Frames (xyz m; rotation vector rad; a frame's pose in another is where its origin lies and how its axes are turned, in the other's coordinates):
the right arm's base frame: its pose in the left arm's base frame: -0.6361 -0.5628 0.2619 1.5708 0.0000 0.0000
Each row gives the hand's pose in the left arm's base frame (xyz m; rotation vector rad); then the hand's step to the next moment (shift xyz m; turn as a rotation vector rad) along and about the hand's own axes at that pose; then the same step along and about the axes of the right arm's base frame.
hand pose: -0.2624 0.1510 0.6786 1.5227 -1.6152 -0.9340
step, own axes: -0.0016 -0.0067 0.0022 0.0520 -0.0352 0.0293
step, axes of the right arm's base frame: 0.0014 -0.0070 -0.0014 -0.0112 -0.0438 0.0525
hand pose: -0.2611 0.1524 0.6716 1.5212 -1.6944 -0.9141
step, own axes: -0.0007 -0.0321 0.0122 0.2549 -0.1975 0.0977
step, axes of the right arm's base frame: 0.0065 -0.0337 0.0009 -0.0029 -0.2118 0.2620
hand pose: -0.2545 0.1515 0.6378 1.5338 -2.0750 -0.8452
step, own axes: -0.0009 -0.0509 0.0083 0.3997 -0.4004 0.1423
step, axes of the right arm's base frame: 0.0303 -0.0410 0.0078 0.0657 -0.3867 0.4319
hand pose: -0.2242 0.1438 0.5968 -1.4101 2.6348 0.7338
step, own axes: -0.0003 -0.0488 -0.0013 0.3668 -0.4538 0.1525
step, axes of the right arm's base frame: 0.0394 -0.0172 0.0231 0.1257 -0.4069 0.4271
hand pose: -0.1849 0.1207 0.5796 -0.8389 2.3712 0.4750
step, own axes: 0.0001 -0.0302 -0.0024 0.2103 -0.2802 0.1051
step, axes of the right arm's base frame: 0.0189 -0.0023 0.0236 0.0923 -0.2496 0.2509
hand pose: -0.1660 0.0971 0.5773 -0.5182 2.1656 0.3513
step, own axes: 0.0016 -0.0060 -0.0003 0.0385 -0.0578 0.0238
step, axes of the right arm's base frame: 0.0018 -0.0015 0.0058 0.0232 -0.0488 0.0497
